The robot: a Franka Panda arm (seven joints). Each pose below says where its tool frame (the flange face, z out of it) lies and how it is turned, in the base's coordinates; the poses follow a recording.
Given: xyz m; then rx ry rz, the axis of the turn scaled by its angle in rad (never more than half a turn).
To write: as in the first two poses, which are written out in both.
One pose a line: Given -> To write
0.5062 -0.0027 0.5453 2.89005 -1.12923 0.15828 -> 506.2 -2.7 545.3 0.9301 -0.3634 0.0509 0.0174
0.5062 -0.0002 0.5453 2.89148 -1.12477 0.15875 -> 506.2 -0.2 545.3 0.9306 -0.3620 0.0511 0.0175
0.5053 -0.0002 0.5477 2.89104 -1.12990 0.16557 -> 505.3 -0.2 547.7 0.9299 -0.3634 0.0533 0.0166
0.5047 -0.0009 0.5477 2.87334 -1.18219 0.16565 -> 504.7 -0.9 547.7 0.9234 -0.3799 0.0532 0.0151
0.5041 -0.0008 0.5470 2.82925 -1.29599 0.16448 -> 504.1 -0.8 547.0 0.9078 -0.4158 0.0528 0.0126
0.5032 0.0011 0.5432 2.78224 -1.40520 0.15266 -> 503.2 1.1 543.2 0.8915 -0.4503 0.0489 0.0104
